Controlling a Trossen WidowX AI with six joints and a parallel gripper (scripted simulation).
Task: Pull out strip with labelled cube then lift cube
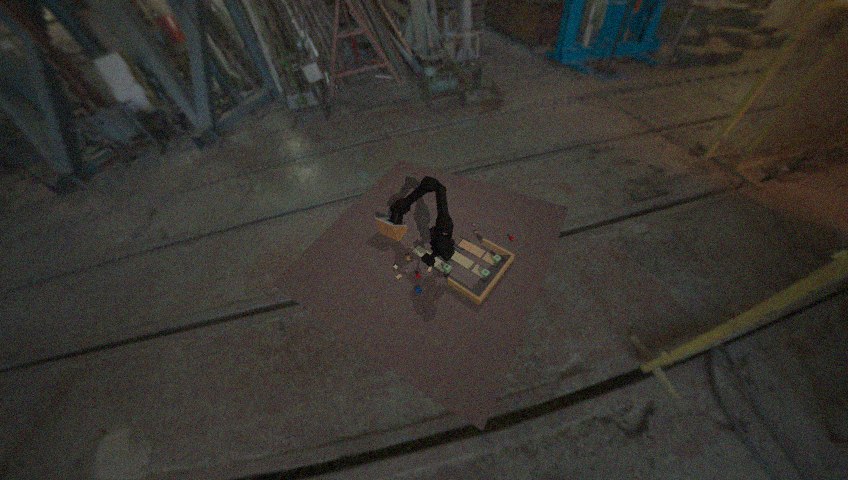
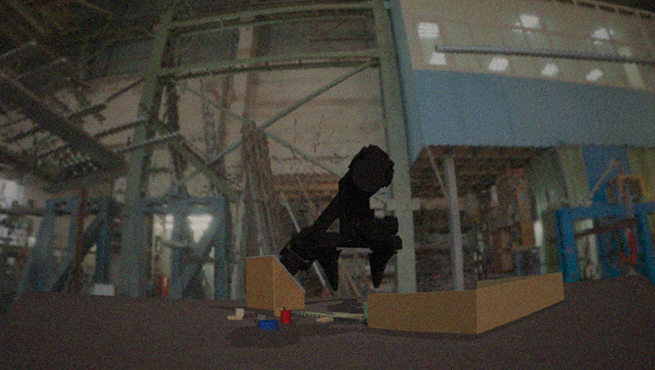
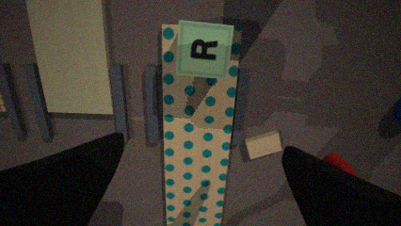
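My gripper tip is 9 cm to the right of the pale plain strip, 7 cm short of it and 5 cm above it. The rest, counted from my gripper tip: blue piece 18 cm to the right, 5 cm below; cream piece 20 cm behind, 14 cm to the right, 5 cm below.
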